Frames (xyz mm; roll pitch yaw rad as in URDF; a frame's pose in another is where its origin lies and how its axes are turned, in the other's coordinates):
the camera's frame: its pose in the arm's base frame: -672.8 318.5 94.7 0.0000 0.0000 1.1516
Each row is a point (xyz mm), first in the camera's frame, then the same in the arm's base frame.
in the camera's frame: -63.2 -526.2 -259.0
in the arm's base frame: -217.9 46.6 -164.3
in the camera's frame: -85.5 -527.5 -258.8
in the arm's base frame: -225.8 25.7 -164.1
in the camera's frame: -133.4 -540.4 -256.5
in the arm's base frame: -233.5 -23.3 -161.8
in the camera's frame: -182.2 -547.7 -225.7
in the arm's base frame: -246.7 -70.9 -131.0
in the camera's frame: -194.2 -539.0 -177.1
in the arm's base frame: -259.5 -78.3 -82.4
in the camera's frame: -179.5 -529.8 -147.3
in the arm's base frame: -261.9 -61.1 -52.6
